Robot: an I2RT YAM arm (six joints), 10 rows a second.
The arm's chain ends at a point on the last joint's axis. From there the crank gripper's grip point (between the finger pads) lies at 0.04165 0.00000 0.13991 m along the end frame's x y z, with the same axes.
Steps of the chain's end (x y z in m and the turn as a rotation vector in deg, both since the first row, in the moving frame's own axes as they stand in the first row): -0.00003, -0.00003, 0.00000, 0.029, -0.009, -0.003; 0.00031, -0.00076, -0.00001, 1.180, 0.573, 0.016; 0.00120, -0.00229, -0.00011, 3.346, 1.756, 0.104; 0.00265, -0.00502, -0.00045, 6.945, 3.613, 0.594; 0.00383, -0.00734, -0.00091, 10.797, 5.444, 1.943; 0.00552, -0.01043, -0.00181, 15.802, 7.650, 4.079; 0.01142, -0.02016, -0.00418, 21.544, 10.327, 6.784
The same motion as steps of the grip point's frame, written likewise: -0.00005, -0.00010, 0.00001, 0.029, -0.009, -0.003; 0.00171, -0.00363, -0.00046, 1.180, 0.573, 0.016; 0.00547, -0.01034, -0.00169, 3.346, 1.756, 0.104; 0.01145, -0.02129, -0.00435, 6.945, 3.613, 0.594; 0.01726, -0.03151, -0.00781, 10.797, 5.444, 1.943; 0.02478, -0.04405, -0.01339, 15.802, 7.650, 4.079; 0.03797, -0.06350, -0.02252, 21.544, 10.327, 6.784
